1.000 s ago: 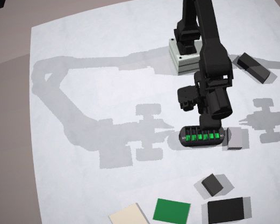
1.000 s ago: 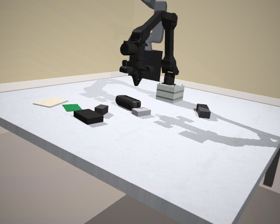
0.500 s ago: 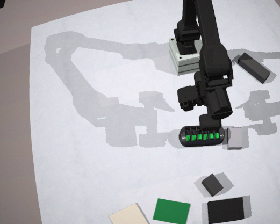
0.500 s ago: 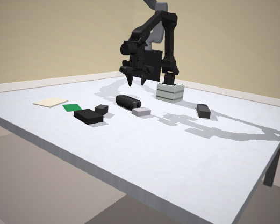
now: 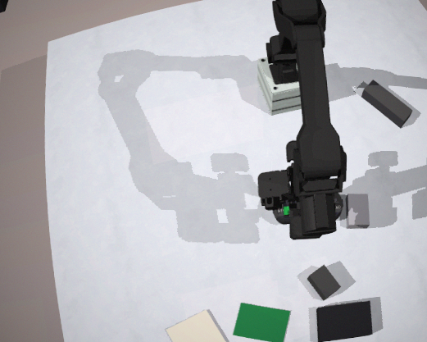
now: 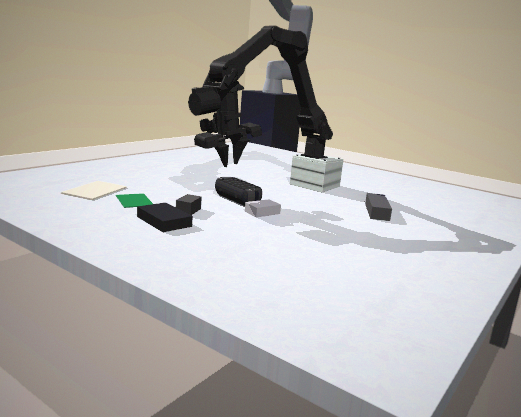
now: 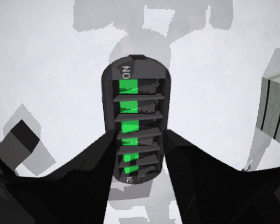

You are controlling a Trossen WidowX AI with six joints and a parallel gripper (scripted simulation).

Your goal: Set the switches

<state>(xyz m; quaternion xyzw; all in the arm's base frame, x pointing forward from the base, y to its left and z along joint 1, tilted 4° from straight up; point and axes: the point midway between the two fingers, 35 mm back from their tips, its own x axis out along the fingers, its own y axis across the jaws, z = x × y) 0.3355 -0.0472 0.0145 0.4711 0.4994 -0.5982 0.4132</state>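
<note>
Now: the grey block 2 cm ahead of my gripper tip, 15 cm to the left of it and 8 cm below it. Also, from my gripper tip: green card (23 cm ahead, 11 cm to the right, 9 cm below); then dark flat box (27 cm ahead, 6 cm to the left, 8 cm below); then small dark cube (17 cm ahead, 3 cm to the left, 7 cm below).
</note>
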